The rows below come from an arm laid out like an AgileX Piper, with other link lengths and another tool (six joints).
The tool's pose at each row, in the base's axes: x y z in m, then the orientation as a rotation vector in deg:
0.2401 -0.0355 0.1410 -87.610 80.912 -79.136
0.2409 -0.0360 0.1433 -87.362 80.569 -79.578
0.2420 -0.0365 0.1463 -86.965 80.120 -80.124
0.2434 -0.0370 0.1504 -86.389 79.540 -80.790
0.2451 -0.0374 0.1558 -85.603 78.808 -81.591
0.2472 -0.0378 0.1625 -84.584 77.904 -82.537
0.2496 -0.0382 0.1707 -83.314 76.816 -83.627
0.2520 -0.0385 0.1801 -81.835 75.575 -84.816
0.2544 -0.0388 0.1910 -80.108 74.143 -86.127
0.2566 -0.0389 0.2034 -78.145 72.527 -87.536
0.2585 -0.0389 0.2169 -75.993 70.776 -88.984
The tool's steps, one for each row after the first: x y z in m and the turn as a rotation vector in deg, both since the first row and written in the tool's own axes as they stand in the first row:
0.0010 -0.0023 0.0003 0.423 0.168 -0.114
0.0021 -0.0053 0.0007 1.009 0.379 -0.203
0.0036 -0.0094 0.0011 1.791 0.636 -0.259
0.0052 -0.0148 0.0014 2.801 0.948 -0.278
0.0071 -0.0215 0.0018 4.065 1.320 -0.256
0.0094 -0.0298 0.0021 5.598 1.755 -0.188
0.0119 -0.0392 0.0021 7.350 2.237 -0.079
0.0149 -0.0499 0.0017 9.368 2.778 0.071
0.0180 -0.0621 0.0007 11.637 3.373 0.261
0.0214 -0.0752 -0.0008 14.092 4.004 0.495

